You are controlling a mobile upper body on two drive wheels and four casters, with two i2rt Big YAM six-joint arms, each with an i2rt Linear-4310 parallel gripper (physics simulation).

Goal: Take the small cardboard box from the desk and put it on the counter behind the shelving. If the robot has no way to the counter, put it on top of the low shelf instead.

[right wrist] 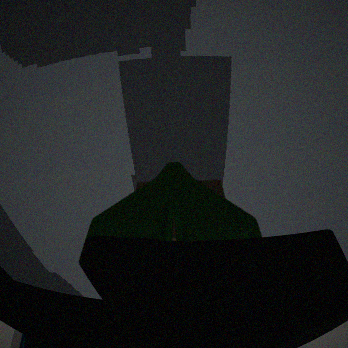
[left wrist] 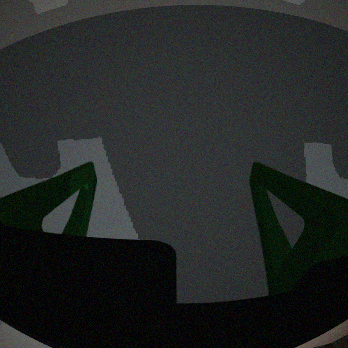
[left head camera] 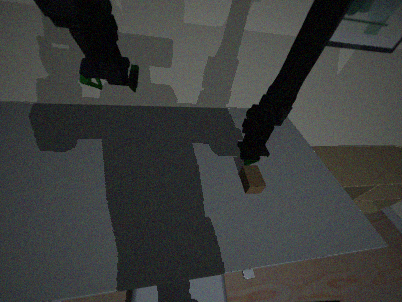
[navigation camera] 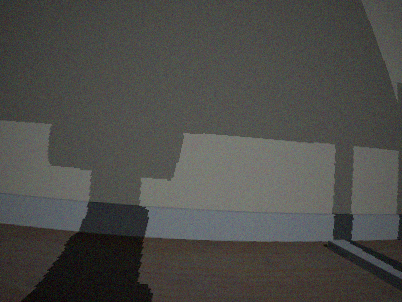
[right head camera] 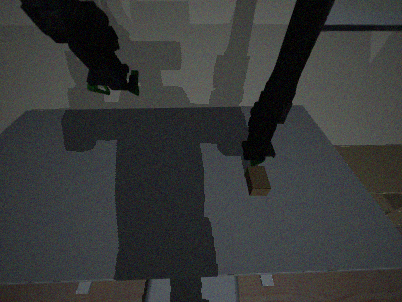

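The small brown cardboard box stands on the grey desk. My right gripper is shut with nothing between its fingers. Its tips are at the box's far side in the head views, and in the right wrist view the fingers hide most of the box; whether they touch it I cannot tell. My left gripper is open and empty, toward the desk's far edge at the left. The counter and the low shelf cannot be made out.
A pale wall rises beyond the desk. A dark-framed picture hangs at the upper right of the left head view. Tan surfaces show past the desk's right edge. A grey bar lies on the floor.
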